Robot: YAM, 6 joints.
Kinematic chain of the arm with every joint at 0, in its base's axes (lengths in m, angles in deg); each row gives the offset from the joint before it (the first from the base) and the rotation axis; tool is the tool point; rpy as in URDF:
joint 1: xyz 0 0 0.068 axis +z
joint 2: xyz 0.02 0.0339 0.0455 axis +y
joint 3: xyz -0.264 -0.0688 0 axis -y
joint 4: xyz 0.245 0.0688 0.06 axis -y
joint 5: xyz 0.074 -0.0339 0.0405 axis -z
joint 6: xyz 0.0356 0 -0.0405 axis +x
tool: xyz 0 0 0 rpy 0 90 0
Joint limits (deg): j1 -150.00..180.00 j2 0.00..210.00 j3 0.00..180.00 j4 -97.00..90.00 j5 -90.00..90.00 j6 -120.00..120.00
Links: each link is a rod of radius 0.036 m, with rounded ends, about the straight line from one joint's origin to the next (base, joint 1, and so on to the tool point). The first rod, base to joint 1, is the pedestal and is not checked.
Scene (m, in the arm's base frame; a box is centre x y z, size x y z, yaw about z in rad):
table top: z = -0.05
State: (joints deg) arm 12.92 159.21 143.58 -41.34 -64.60 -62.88
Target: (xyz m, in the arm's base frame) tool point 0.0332 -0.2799 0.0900
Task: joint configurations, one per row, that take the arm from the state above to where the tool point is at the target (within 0.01 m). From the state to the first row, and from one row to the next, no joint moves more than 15 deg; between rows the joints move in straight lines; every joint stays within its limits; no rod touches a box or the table.
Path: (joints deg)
1: -1.62 154.26 132.61 -46.77 -62.62 -62.88
2: -16.16 149.31 121.64 -52.19 -60.63 -62.88
3: -30.69 144.36 110.67 -57.62 -58.65 -62.88
4: -45.23 139.41 99.71 -63.05 -56.67 -62.88
5: -59.77 134.45 88.74 -68.47 -54.68 -62.88
6: -74.31 129.50 77.77 -73.90 -52.70 -62.88
7: -88.85 124.55 66.80 -79.33 -50.72 -62.88

